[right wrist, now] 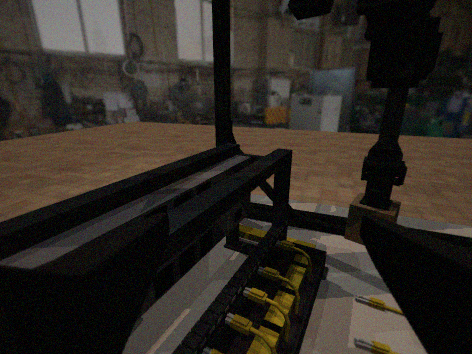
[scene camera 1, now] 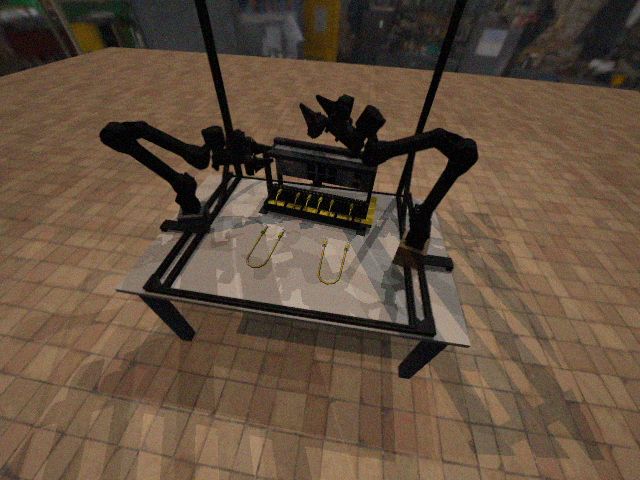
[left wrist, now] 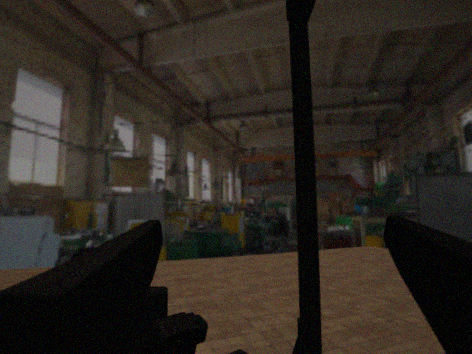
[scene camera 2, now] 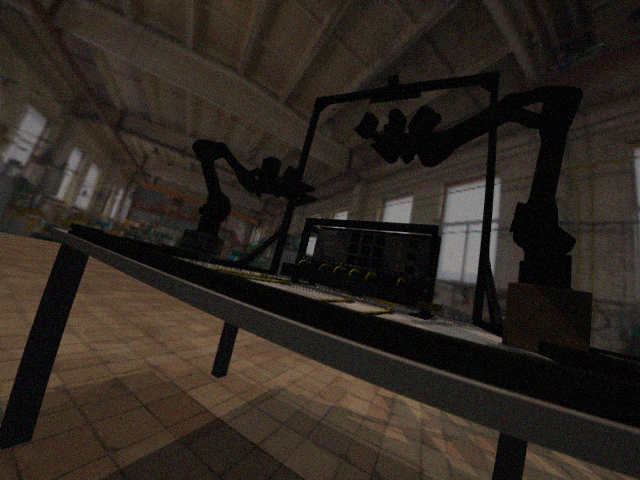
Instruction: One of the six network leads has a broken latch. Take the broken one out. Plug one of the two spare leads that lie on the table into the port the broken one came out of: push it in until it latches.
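Frame: origin at the left arm's base, x ahead, y left, z up, level; millimetres.
Seen in the pictures: left gripper, between the fingertips: (scene camera 1: 308, 99) (left wrist: 272, 228) (scene camera 2: 363, 137); right gripper, between the fingertips: (right wrist: 264, 223) (scene camera 1: 272, 153) (scene camera 2: 316, 195); left arm's base, origin of its link: (right wrist: 375, 202) (scene camera 1: 415, 242) (scene camera 2: 544, 290); right arm's base, origin of its link: (scene camera 1: 191, 209) (scene camera 2: 206, 234).
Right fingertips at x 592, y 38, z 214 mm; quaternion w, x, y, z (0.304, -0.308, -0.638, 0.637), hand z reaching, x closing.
Observation:
Offsets run from my right fingertips to a thing's top centre. "spot": to the spot under its first point. Level surfaces: height alone.
A black switch rack {dz -54, dx -121, dy -149 mm} (scene camera 1: 320, 164) (scene camera 2: 370, 248) (right wrist: 280, 168) stands at the back of the table {dz -317 mm} (scene camera 1: 290, 286). Six yellow leads (scene camera 1: 313, 206) {spot: dz -226, dx -152, dy -99 mm} (right wrist: 259, 298) are plugged in along its lower front; which latch is broken cannot be told. Two spare yellow leads lie bent in U shapes in front of it, one on the left (scene camera 1: 263, 248) and one on the right (scene camera 1: 332, 264); their plugs show in the right wrist view (right wrist: 371, 302). My left gripper (scene camera 1: 310, 103) (scene camera 2: 366, 128) (left wrist: 272, 228) is open and empty, high above the rack. My right gripper (scene camera 1: 263, 157) (scene camera 2: 305, 192) is open and empty beside the rack's left end.
A black frame (scene camera 1: 285, 310) runs round the table top, with two tall poles (scene camera 1: 215, 76) (scene camera 1: 437, 76) (left wrist: 303, 175) behind the rack. The arm bases stand at the table's left (scene camera 1: 187, 200) and right (scene camera 1: 415, 238) sides.

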